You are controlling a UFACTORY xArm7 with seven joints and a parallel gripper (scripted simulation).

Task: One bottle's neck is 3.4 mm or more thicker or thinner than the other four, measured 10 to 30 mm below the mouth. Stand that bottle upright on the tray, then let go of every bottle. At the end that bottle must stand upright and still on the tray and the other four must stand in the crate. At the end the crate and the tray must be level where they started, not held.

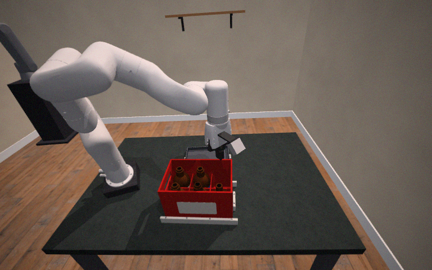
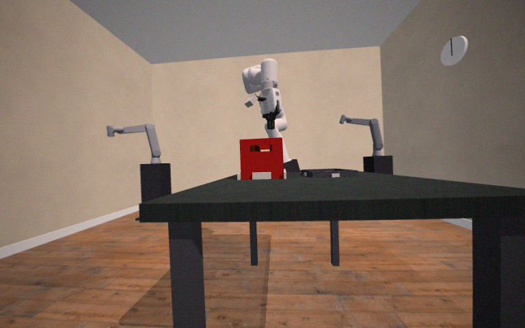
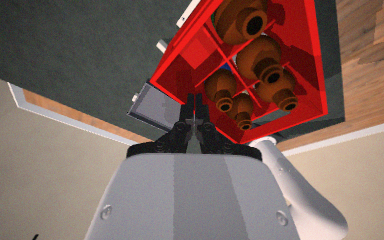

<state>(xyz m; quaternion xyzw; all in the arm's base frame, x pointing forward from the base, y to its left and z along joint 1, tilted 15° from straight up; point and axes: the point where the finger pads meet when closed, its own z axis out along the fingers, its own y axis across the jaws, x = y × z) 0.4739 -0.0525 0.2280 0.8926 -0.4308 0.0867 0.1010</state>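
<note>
Now: the crate 90 mm behind my hand, 30 mm to the right of it and 160 mm below it. The rest, counted from my hand: tray (60 mm behind, 260 mm to the left, 230 mm below).
</note>
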